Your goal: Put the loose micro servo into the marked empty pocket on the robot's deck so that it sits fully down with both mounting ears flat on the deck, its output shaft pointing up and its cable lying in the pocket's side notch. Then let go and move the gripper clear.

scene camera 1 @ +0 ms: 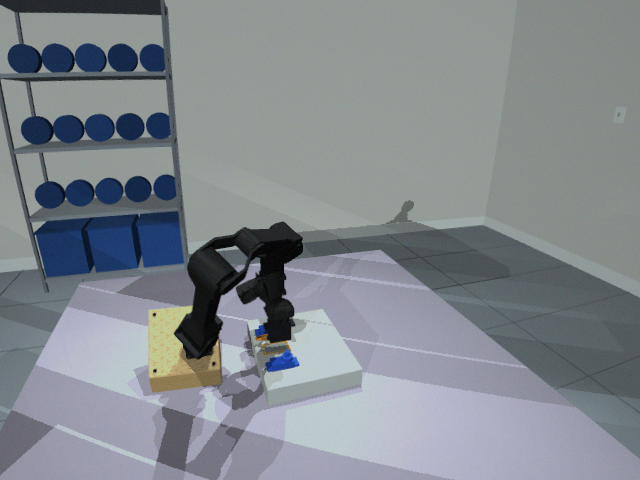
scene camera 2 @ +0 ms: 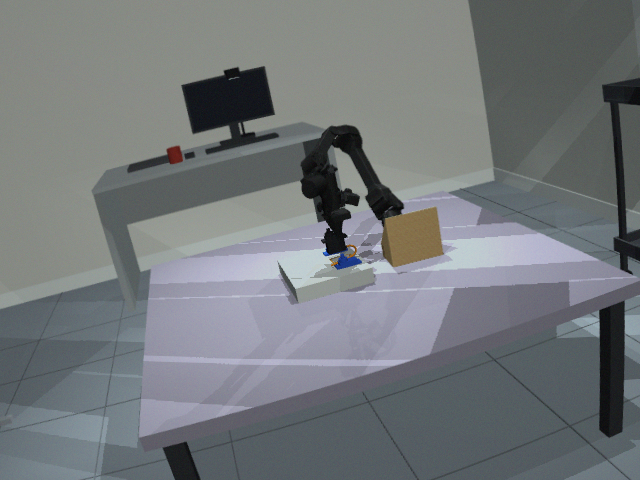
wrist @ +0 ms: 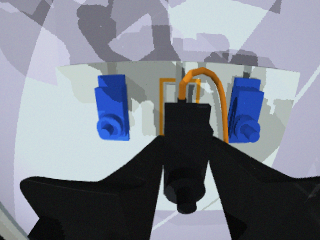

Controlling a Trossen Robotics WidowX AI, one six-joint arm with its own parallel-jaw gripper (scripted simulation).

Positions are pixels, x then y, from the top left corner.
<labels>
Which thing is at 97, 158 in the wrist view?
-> A deck block.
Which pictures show my gripper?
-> Scene camera 1, scene camera 2 and the wrist view: all of them.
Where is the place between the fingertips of my gripper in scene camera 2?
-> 338, 236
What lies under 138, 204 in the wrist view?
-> My gripper.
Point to a deck block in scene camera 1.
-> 326, 364
</labels>
